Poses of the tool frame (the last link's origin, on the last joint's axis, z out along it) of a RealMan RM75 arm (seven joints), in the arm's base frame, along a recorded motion.
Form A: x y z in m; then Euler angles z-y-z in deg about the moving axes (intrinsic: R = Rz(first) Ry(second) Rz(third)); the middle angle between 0 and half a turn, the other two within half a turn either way.
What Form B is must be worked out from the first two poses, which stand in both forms.
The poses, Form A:
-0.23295, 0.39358, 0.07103, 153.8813, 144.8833, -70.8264
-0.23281, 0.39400, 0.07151, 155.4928, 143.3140, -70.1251
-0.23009, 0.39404, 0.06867, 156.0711, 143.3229, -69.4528
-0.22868, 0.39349, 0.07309, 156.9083, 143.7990, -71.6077
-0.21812, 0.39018, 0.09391, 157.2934, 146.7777, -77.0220
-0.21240, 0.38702, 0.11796, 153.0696, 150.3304, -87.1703
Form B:
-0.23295, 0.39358, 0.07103, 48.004, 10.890, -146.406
-0.23281, 0.39400, 0.07151, 49.326, 11.719, -144.984
-0.23009, 0.39404, 0.06867, 49.340, 12.101, -145.109
-0.22868, 0.39349, 0.07309, 51.889, 10.740, -145.219
-0.21812, 0.39018, 0.09391, 56.381, 7.068, -147.454
-0.21240, 0.38702, 0.11796, 60.610, 1.400, -150.360

